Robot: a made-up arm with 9 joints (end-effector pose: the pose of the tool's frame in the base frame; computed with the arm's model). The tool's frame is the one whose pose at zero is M. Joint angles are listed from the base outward.
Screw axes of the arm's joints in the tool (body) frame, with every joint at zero. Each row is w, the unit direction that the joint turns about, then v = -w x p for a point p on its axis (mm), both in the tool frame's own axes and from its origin. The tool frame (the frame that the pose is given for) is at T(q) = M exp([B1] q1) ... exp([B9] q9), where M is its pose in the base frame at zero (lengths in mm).
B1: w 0 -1 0 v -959 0 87
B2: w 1 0 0 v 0 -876 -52
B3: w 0 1 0 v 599 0 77
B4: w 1 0 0 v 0 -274 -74
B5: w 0 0 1 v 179 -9 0
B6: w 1 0 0 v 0 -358 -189
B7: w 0 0 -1 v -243 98 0
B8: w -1 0 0 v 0 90 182
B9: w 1 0 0 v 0 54 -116
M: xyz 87 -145 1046 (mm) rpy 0 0 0 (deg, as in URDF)
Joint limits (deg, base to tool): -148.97..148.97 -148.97..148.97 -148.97..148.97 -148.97..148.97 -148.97..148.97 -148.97..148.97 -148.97..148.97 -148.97..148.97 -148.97..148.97
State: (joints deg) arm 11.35 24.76 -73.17 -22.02 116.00 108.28 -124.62 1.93 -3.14
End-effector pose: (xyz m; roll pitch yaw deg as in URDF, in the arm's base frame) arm 0.0456 0.2161 0.7726 -19.84 -27.84 -155.46
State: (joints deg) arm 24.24 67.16 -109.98 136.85 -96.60 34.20 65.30 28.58 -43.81
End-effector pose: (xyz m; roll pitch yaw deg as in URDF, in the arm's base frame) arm 0.2036 -0.2135 -0.1474 38.20 -15.51 88.51
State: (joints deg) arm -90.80 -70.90 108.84 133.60 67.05 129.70 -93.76 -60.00 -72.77
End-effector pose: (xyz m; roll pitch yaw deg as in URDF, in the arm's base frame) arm 0.0792 -0.3481 -0.7755 73.48 -62.97 -57.78
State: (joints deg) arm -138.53 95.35 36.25 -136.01 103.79 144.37 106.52 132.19 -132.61
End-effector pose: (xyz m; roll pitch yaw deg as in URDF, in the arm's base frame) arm -0.3761 -0.4406 0.1435 -175.18 -11.28 -90.09
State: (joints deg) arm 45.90 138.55 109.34 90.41 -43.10 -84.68 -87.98 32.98 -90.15
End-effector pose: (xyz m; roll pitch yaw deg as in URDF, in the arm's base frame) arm 0.2787 0.1278 0.8690 -94.22 -31.60 -127.15
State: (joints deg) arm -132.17 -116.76 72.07 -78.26 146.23 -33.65 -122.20 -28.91 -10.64
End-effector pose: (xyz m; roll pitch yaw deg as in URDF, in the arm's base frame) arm -0.4595 0.6188 0.1869 -45.37 61.56 107.24
